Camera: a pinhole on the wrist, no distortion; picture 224 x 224 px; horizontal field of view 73.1 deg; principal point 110.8 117.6 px. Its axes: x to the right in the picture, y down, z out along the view. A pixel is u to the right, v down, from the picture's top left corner.
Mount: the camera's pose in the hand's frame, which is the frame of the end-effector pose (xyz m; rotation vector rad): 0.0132 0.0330 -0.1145 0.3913 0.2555 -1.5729
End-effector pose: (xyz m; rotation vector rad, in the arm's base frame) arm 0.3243 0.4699 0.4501 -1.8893 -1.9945 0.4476
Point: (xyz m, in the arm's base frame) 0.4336 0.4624 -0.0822
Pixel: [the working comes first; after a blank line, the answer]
In the camera's frame: -0.4968 -0.0182 0.3706

outside the picture
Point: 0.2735 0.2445 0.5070
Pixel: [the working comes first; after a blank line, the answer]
In the camera's frame: 0.0759 -0.2210 0.1444

outside the picture
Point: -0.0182 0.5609 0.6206
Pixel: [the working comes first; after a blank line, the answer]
In the camera's frame: 0.3253 0.1269 0.2664

outside the picture
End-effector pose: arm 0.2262 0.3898 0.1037 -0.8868 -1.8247 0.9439
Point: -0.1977 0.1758 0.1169
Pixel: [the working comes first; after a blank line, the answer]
In the camera's frame: -0.0142 0.0161 0.5935

107 122
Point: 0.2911 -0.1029 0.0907
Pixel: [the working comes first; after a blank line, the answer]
In the camera's frame: 0.1473 -0.4364 0.2995

outside the picture
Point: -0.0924 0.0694 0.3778
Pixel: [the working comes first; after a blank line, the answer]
In the camera's frame: 0.2822 -0.0174 0.5553

188 113
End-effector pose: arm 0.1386 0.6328 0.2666 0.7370 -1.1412 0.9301
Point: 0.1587 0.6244 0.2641
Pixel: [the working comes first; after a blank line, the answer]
In the camera's frame: 0.0053 -0.0034 0.1260

117 113
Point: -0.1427 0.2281 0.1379
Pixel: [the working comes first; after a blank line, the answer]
In the camera's frame: -0.2515 -0.2271 0.5105

36 50
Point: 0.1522 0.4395 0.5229
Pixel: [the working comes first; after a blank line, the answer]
In the camera's frame: -0.0261 0.2229 0.3474

99 215
